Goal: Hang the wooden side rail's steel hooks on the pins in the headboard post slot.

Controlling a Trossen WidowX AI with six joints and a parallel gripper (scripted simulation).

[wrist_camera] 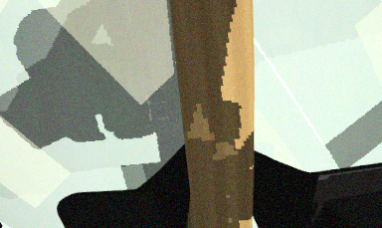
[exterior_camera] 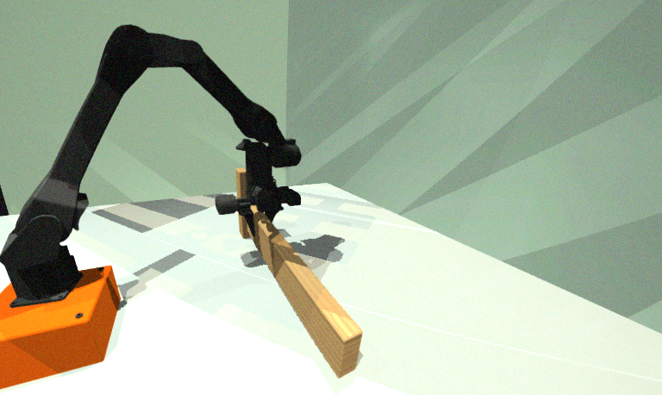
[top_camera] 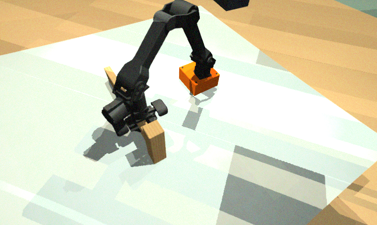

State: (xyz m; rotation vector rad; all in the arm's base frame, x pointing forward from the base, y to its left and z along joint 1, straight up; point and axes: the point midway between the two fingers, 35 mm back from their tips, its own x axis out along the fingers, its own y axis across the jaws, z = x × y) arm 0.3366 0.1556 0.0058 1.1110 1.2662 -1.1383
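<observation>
The headboard post lies 10 mm behind my gripper tip, 100 mm to the left of it and 40 mm above it.
</observation>
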